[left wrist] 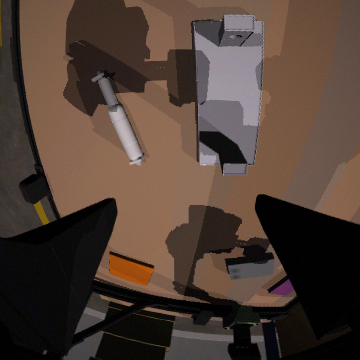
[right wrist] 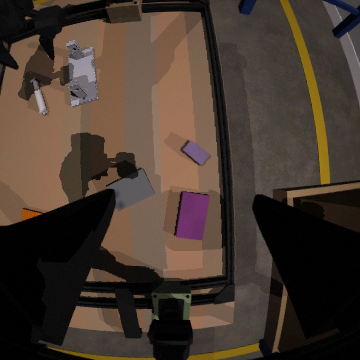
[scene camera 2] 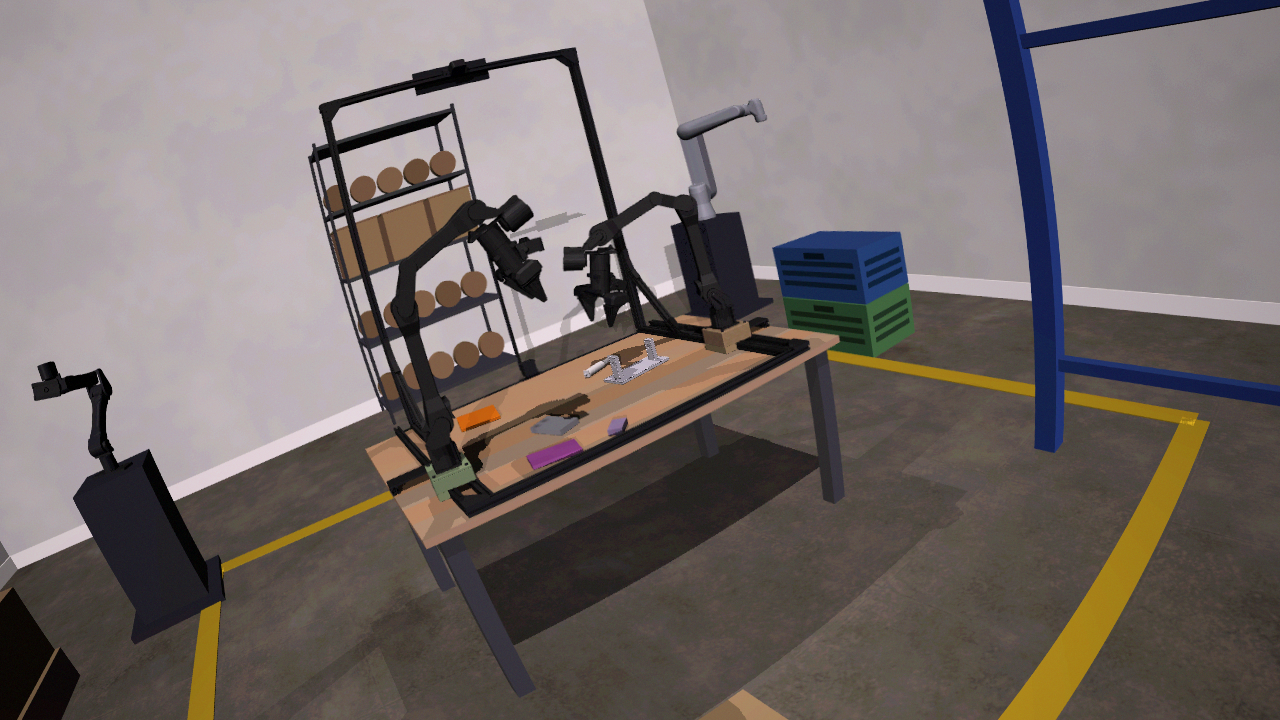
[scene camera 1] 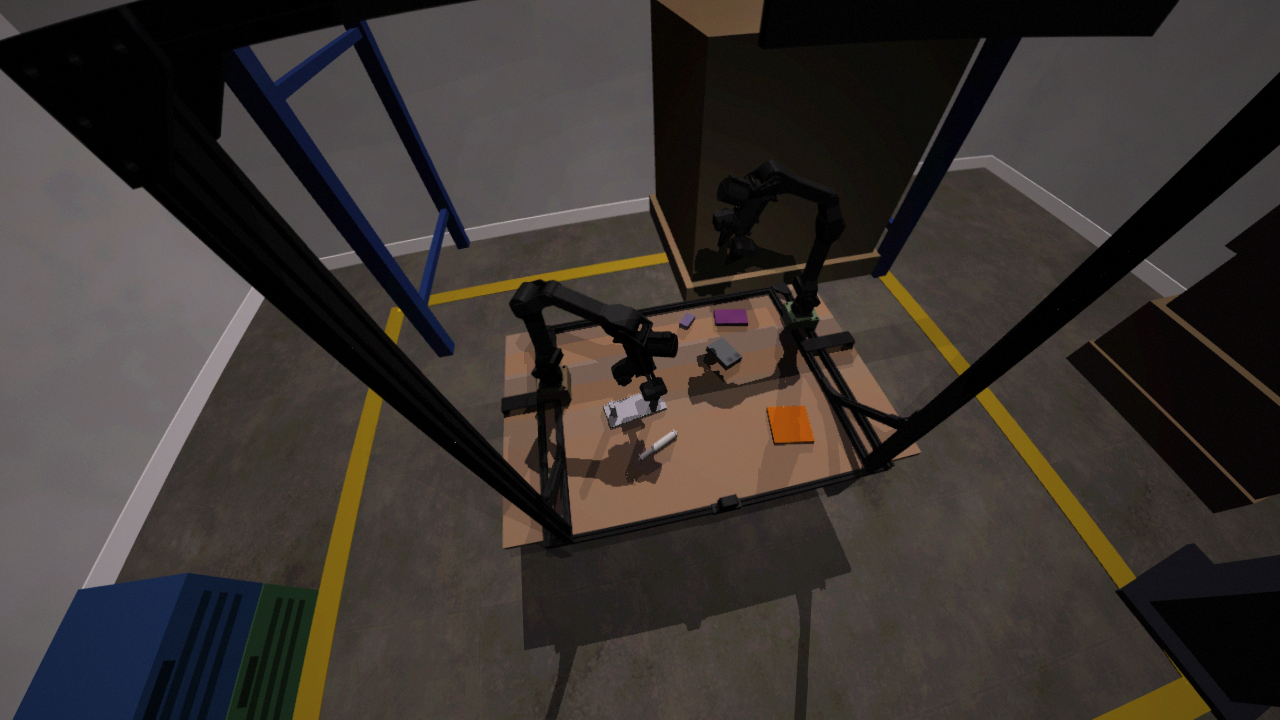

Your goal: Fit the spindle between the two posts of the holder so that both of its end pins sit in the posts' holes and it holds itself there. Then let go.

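Where they show: left gripper, between the fingertips: (left wrist: pixel 186 203) (right wrist: pixel 34 62) (scene camera 2: pixel 601 324); right gripper, between the fingertips: (right wrist: pixel 186 199) (scene camera 2: pixel 539 299) (scene camera 1: pixel 722 255); left arm's base, origin of its link: (scene camera 2: pixel 725 325) (scene camera 1: pixel 551 379); right arm's base, origin of its link: (left wrist: pixel 240 325) (right wrist: pixel 170 308) (scene camera 2: pixel 446 465) (scene camera 1: pixel 801 310).
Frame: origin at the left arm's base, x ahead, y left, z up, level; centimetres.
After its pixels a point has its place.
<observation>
The white spindle (scene camera 1: pixel 660 443) {x 30.9, y -25.6, z -4.2 cm} (scene camera 2: pixel 597 367) {x 31.5, y -23.8, z -4.9 cm} (left wrist: pixel 125 132) {x 31.6, y -24.3, z -4.2 cm} (right wrist: pixel 40 98) {x 31.8, y -23.9, z -4.4 cm} lies on the table, apart from the holder. The pale grey holder (scene camera 1: pixel 637 410) {x 25.8, y -13.0, z -5.5 cm} (scene camera 2: pixel 638 369) {x 25.4, y -9.9, z -5.5 cm} (left wrist: pixel 227 75) {x 22.5, y -12.3, z -5.5 cm} (right wrist: pixel 84 70) {x 23.9, y -10.6, z -5.5 cm} stands upright on its base, a post at each end, with no spindle between the posts. My left gripper (scene camera 1: pixel 654 407) {x 30.7, y -14.6, z 9.4 cm} (scene camera 2: pixel 600 321) {x 30.7, y -14.6, z 9.4 cm} (left wrist: pixel 186 203) {x 30.7, y -14.6, z 9.4 cm} (right wrist: pixel 34 62) {x 30.7, y -14.6, z 9.4 cm} is open and empty, pointing down above the table near both. My right gripper (scene camera 2: pixel 541 297) {x 57.0, y 15.6, z 27.4 cm} (right wrist: pixel 186 199) {x 57.0, y 15.6, z 27.4 cm} is open and empty, high above the table and far from both; its fingertips are hard to make out in scene camera 1.
An orange block (scene camera 1: pixel 790 425) {x 70.7, y -26.3, z -5.4 cm} (scene camera 2: pixel 478 418) {x 71.2, y -23.7, z -5.4 cm} (left wrist: pixel 131 269) {x 69.2, y -24.8, z -5.4 cm}, a grey block (scene camera 1: pixel 726 354) {x 58.8, y 2.7, z -4.9 cm} (scene camera 2: pixel 554 426) {x 59.4, y 6.8, z -4.8 cm} (right wrist: pixel 132 191) {x 58.9, y 4.9, z -4.9 cm}, a purple block (scene camera 1: pixel 730 317) {x 65.2, y 19.3, z -5.3 cm} (scene camera 2: pixel 554 454) {x 66.0, y 21.4, z -5.3 cm} (right wrist: pixel 193 216) {x 65.6, y 20.2, z -5.3 cm} and a small lavender block (scene camera 1: pixel 686 320) {x 48.8, y 20.5, z -4.9 cm} (scene camera 2: pixel 617 427) {x 50.1, y 23.0, z -4.8 cm} (right wrist: pixel 195 152) {x 49.3, y 20.9, z -4.8 cm} lie on the table. A black frame edges the table.
</observation>
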